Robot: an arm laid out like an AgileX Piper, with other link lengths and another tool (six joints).
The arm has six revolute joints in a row. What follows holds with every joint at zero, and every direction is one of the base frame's.
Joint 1 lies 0.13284 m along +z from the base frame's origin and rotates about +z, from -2.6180 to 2.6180 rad.
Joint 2 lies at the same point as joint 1 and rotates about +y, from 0.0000 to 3.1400 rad.
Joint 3 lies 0.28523 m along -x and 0.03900 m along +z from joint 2 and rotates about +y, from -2.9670 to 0.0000 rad.
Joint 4 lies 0.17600 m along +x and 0.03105 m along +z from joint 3 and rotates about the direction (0.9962, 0, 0.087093), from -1.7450 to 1.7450 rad.
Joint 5 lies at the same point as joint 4 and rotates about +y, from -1.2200 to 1.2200 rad.
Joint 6 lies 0.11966 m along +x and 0.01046 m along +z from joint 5 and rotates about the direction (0.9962, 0, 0.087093), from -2.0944 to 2.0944 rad.
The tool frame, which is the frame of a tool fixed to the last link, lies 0.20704 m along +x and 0.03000 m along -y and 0.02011 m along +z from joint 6; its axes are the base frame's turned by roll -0.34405, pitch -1.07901 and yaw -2.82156 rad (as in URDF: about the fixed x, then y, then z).
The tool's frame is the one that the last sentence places.
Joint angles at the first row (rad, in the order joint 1, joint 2, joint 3, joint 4, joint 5, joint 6):
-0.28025 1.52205 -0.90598 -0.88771 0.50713 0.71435
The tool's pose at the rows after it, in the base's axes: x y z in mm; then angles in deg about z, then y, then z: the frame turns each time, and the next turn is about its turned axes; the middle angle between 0 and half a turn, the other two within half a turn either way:
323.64 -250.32 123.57 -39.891 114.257 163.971
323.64 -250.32 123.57 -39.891 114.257 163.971
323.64 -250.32 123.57 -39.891 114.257 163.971
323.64 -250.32 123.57 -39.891 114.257 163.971
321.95 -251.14 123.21 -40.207 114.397 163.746
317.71 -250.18 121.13 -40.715 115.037 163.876
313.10 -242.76 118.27 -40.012 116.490 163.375
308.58 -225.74 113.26 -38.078 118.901 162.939
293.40 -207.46 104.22 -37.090 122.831 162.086
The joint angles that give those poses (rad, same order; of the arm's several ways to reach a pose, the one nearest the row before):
-0.28024 1.52204 -0.90594 -0.88777 0.50711 0.71443
-0.28024 1.52204 -0.90594 -0.88777 0.50711 0.71443
-0.28024 1.52204 -0.90594 -0.88777 0.50711 0.71443
-0.28024 1.52204 -0.90594 -0.88777 0.50711 0.71443
-0.28026 1.52205 -0.90599 -0.88769 0.51295 0.71432
-0.27929 1.51836 -0.90597 -0.86596 0.52592 0.70201
-0.26770 1.50448 -0.90596 -0.80875 0.54868 0.63633
-0.23428 1.48277 -0.90670 -0.72165 0.58836 0.54272
-0.19904 1.45590 -0.90667 -0.62117 0.66302 0.44402

